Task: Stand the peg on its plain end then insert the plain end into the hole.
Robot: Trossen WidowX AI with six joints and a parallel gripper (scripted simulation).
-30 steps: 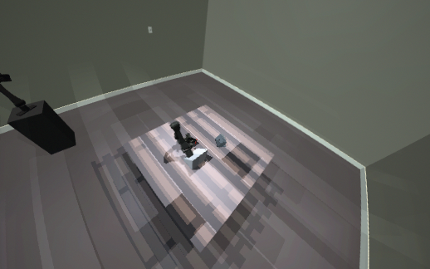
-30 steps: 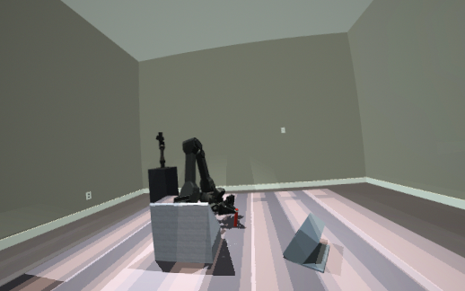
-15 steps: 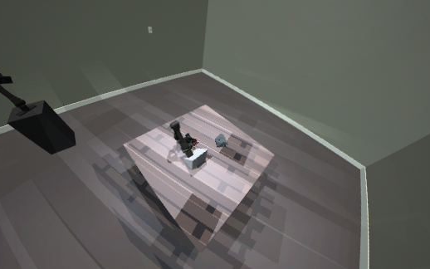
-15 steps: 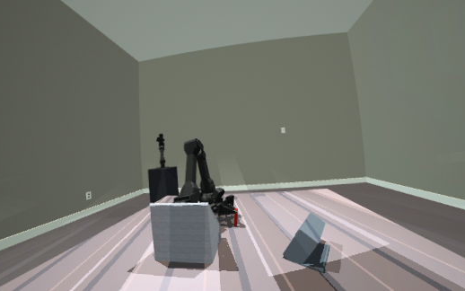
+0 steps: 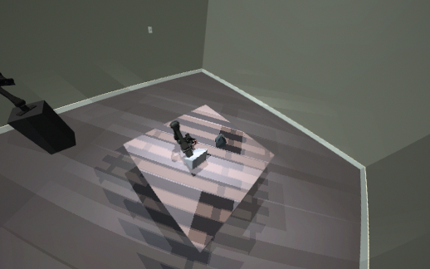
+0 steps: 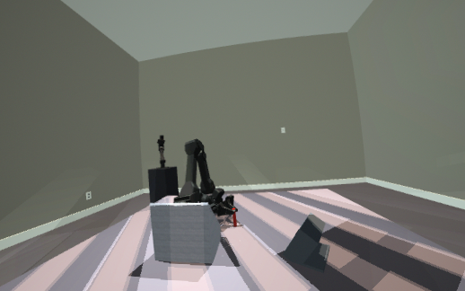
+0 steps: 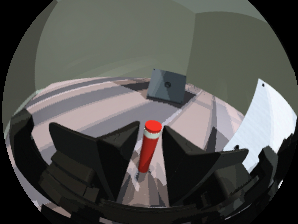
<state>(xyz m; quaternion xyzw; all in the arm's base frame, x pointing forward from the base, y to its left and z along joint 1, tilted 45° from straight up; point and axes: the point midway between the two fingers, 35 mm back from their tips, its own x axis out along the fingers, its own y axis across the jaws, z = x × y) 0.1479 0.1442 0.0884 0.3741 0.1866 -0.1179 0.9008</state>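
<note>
Now: gripper tip 1 cm past the red peg and 1 cm above it. Round my gripper tip: panel (26 cm ahead, 15 cm to the right, 2 cm below).
</note>
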